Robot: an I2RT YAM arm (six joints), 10 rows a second.
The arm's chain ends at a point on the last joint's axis. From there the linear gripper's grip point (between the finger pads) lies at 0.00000 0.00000 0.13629 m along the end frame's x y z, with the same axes.
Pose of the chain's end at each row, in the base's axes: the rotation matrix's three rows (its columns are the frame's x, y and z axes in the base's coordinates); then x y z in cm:
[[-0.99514, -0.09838, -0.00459], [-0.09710, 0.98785, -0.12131], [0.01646, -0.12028, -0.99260]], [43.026, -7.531, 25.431]
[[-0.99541, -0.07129, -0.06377], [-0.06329, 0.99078, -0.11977], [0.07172, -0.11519, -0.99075]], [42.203, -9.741, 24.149]
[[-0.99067, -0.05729, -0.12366], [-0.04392, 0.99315, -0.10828], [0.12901, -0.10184, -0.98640]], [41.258, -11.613, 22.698]
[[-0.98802, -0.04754, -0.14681], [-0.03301, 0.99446, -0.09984], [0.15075, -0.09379, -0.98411]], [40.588, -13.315, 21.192]
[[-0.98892, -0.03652, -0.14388], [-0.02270, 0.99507, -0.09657], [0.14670, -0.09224, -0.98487]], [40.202, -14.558, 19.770]
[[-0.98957, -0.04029, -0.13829], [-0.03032, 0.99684, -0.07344], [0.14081, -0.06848, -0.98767]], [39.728, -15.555, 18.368]
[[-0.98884, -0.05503, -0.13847], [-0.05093, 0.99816, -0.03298], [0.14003, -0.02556, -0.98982]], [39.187, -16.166, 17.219]
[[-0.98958, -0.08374, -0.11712], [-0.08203, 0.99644, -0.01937], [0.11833, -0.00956, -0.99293]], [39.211, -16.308, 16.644]
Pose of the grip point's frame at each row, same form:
[[-0.99514, -0.09838, -0.00459], [-0.09710, 0.98785, -0.12131], [0.01646, -0.12028, -0.99260]], [42.963, -9.184, 11.903]
[[-0.99541, -0.07129, -0.06377], [-0.06329, 0.99078, -0.11977], [0.07172, -0.11519, -0.99075]], [41.334, -11.373, 10.646]
[[-0.99067, -0.05729, -0.12366], [-0.04392, 0.99315, -0.10828], [0.12901, -0.10184, -0.98640]], [39.573, -13.089, 9.254]
[[-0.98802, -0.04754, -0.14681], [-0.03301, 0.99446, -0.09984], [0.15075, -0.09379, -0.98411]], [38.587, -14.676, 7.780]
[[-0.98892, -0.03652, -0.14388], [-0.02270, 0.99507, -0.09657], [0.14670, -0.09224, -0.98487]], [38.241, -15.874, 6.347]
[[-0.98957, -0.04029, -0.13829], [-0.03032, 0.99684, -0.07344], [0.14081, -0.06848, -0.98767]], [37.843, -16.556, 4.907]
[[-0.98884, -0.05503, -0.13847], [-0.05093, 0.99816, -0.03298], [0.14003, -0.02556, -0.98982]], [37.300, -16.615, 3.729]
[[-0.98958, -0.08374, -0.11712], [-0.08203, 0.99644, -0.01937], [0.11833, -0.00956, -0.99293]], [37.615, -16.572, 3.111]

